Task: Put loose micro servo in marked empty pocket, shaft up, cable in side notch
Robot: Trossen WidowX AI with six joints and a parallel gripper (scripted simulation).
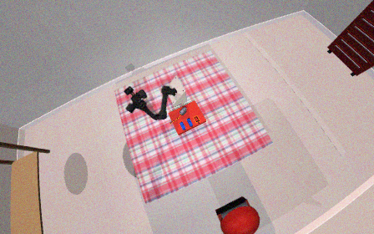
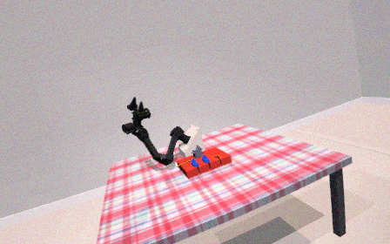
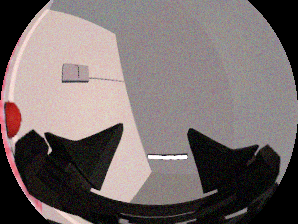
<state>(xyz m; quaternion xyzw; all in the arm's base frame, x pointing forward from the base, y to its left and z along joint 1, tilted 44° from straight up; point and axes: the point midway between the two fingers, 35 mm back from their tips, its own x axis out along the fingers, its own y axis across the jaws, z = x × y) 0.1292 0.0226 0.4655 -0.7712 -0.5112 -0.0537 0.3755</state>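
My gripper tip is now 120 mm short of the red robot deck, 270 mm to the right of it and 500 mm above it.
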